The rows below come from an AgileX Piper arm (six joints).
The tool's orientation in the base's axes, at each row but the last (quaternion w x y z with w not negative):
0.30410, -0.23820, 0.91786, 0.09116
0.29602, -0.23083, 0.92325, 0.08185
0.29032, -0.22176, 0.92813, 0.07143
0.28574, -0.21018, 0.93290, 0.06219
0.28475, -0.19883, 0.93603, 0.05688
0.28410, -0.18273, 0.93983, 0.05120
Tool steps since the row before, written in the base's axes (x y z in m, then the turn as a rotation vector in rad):
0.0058, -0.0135, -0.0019, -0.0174, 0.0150, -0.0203
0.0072, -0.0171, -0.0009, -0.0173, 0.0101, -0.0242
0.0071, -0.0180, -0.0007, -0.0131, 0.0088, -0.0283
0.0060, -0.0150, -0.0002, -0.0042, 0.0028, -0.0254
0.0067, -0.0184, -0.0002, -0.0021, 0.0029, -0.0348
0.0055, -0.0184, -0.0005, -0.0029, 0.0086, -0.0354
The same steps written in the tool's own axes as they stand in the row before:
0.0022, -0.0146, 0.0003, 0.0187, 0.0212, 0.0119
0.0018, -0.0185, -0.0005, 0.0228, 0.0168, 0.0137
0.0019, -0.0193, -0.0005, 0.0225, 0.0137, 0.0189
0.0010, -0.0161, -0.0003, 0.0164, 0.0044, 0.0196
0.0013, -0.0195, -0.0005, 0.0199, 0.0037, 0.0285
0.0018, -0.0191, -0.0004, 0.0191, 0.0093, 0.0297

